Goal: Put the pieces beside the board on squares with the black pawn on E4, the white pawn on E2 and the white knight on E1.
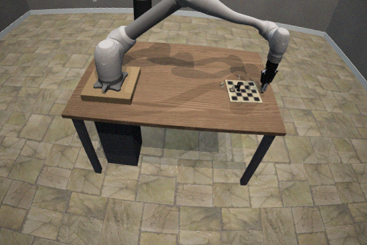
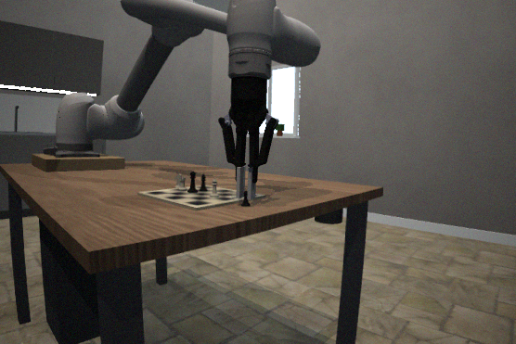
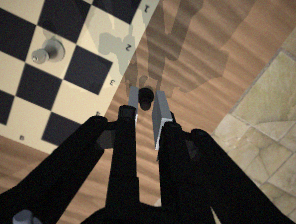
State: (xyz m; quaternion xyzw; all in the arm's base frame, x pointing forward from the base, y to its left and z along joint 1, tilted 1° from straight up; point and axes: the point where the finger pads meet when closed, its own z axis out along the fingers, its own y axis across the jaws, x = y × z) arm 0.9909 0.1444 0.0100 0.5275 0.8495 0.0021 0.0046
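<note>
My gripper is now 40 mm above the black pawn. Also, from my hand: white pawn (160 mm behind, 120 mm to the left, 40 mm below); then chessboard (140 mm behind, 20 mm to the right, 50 mm below); then pale pawn (100 mm behind, 10 mm to the right, 20 mm below).
</note>
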